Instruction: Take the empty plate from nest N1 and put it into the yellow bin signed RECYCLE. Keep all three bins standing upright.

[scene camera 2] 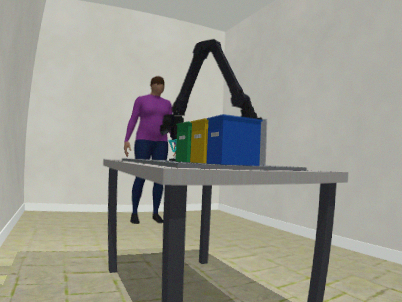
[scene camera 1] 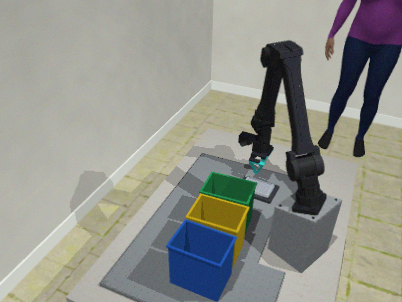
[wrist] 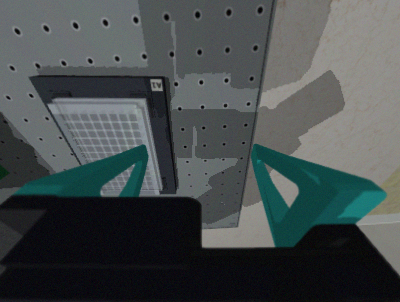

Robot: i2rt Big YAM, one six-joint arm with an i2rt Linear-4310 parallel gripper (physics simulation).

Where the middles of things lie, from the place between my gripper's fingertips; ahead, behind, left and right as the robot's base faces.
Right now the dark nest (wrist: 79,86) is 9 cm to the left of my hand, 4 cm below it and 3 cm behind it. The rest, counted from my hand: yellow bin (scene camera 1: 222,215): 48 cm to the left, 4 cm behind, 4 cm above; white well plate (wrist: 96,128): 9 cm to the left, 3 cm below, 3 cm behind; green bin (scene camera 1: 225,187): 34 cm to the left, 4 cm above, 1 cm behind.
